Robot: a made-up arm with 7 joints.
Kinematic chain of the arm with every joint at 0, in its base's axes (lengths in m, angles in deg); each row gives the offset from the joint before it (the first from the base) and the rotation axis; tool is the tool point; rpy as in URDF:
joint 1: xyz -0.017 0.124 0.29 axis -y
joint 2: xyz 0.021 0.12 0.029 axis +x
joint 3: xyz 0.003 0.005 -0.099 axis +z
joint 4: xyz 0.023 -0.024 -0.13 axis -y
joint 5: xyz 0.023 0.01 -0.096 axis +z
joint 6: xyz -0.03 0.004 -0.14 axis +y
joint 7: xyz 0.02 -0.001 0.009 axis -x
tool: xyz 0.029 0.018 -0.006 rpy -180 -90 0
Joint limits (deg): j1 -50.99..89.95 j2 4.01..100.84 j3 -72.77..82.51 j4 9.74..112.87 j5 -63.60..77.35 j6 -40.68..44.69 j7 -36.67..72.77
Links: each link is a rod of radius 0.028 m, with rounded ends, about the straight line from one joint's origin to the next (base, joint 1, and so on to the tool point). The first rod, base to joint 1, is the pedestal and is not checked.
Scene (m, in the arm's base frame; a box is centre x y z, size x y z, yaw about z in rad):
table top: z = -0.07
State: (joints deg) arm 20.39 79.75 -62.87 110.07 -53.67 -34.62 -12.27
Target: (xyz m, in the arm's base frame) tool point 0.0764 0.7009 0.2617
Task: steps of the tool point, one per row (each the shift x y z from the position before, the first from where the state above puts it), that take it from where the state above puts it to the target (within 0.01 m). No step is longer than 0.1 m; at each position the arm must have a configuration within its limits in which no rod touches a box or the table.
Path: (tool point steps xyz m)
1: 0.0146 0.0503 -0.0261
2: 0.0055 0.0627 -0.0144
3: -0.0052 0.0704 0.0018
4: -0.0166 0.0719 0.0213
5: -0.0275 0.0655 0.0423
6: -0.0362 0.0511 0.0618

